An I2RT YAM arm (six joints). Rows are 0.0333 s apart.
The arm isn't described. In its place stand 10 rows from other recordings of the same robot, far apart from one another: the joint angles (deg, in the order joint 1, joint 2, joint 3, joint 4, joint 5, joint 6), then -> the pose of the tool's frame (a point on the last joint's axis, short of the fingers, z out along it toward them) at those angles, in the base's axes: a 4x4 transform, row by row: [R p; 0 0 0 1], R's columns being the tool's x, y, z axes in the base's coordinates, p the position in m.
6.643, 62.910, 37.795, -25.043, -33.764, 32.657 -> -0.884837 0.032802 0.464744 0.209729; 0.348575 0.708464 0.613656 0.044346; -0.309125 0.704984 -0.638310 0.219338; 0 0 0 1
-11.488, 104.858, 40.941, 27.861, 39.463, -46.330 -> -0.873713 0.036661 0.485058 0.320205; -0.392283 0.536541 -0.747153 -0.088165; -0.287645 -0.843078 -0.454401 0.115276; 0 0 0 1
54.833, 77.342, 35.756, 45.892, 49.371, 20.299 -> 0.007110 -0.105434 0.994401 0.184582; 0.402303 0.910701 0.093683 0.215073; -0.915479 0.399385 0.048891 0.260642; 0 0 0 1
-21.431, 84.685, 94.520, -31.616, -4.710, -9.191 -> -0.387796 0.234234 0.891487 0.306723; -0.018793 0.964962 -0.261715 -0.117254; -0.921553 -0.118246 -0.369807 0.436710; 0 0 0 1
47.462, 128.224, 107.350, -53.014, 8.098, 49.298 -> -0.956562 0.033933 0.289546 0.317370; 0.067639 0.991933 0.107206 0.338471; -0.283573 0.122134 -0.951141 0.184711; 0 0 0 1
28.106, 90.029, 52.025, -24.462, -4.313, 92.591 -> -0.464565 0.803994 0.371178 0.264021; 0.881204 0.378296 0.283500 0.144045; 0.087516 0.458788 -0.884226 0.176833; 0 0 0 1
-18.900, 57.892, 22.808, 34.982, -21.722, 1.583 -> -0.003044 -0.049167 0.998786 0.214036; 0.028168 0.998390 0.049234 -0.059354; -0.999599 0.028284 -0.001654 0.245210; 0 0 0 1
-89.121, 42.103, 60.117, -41.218, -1.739, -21.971 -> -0.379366 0.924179 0.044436 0.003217; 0.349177 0.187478 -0.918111 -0.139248; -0.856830 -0.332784 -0.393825 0.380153; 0 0 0 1
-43.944, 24.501, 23.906, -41.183, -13.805, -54.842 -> -0.722449 -0.077914 0.687021 0.082466; -0.406384 0.851739 -0.330746 -0.067683; -0.559393 -0.518141 -0.647001 0.208102; 0 0 0 1
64.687, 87.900, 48.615, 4.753, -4.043, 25.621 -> -0.619204 -0.730659 0.287618 0.138041; -0.300332 0.558807 0.773004 0.297729; -0.725526 0.392266 -0.565456 0.206558; 0 0 0 1
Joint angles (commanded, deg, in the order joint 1, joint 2, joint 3, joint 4, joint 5, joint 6), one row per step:
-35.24, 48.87, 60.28, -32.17, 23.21, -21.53
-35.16, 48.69, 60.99, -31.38, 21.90, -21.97
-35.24, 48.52, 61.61, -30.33, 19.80, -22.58
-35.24, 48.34, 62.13, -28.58, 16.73, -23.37
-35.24, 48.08, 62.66, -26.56, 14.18, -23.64
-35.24, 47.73, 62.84, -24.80, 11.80, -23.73
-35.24, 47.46, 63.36, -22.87, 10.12, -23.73
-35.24, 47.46, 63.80, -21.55, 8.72, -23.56
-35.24, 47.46, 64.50, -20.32, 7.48, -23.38
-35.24, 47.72, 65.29, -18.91, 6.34, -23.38
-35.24, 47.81, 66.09, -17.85, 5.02, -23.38
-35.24, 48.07, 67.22, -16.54, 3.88, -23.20
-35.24, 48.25, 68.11, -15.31, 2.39, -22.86
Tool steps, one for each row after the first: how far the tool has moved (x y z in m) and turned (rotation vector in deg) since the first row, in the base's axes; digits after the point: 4 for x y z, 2 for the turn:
-0.0002, 0.0014, 0.0058, -0.82, -1.27, 1.45
-0.0002, 0.0025, 0.0116, -1.66, -2.67, 3.54
0.0007, 0.0041, 0.0180, -2.81, -4.55, 6.70
0.0009, 0.0059, 0.0253, -4.15, -6.96, 9.23
0.0008, 0.0077, 0.0305, -5.19, -9.03, 11.58
0.0000, 0.0095, 0.0378, -6.67, -11.32, 13.24
0.0001, 0.0105, 0.0428, -7.50, -12.95, 14.60
-0.0004, 0.0118, 0.0491, -8.49, -14.67, 15.81
-0.0001, 0.0124, 0.0556, -9.64, -16.21, 16.98
-0.0006, 0.0138, 0.0619, -10.68, -17.62, 18.32
-0.0012, 0.0151, 0.0701, -11.95, -19.42, 19.47
-0.0017, 0.0166, 0.0770, -12.92, -21.16, 20.96

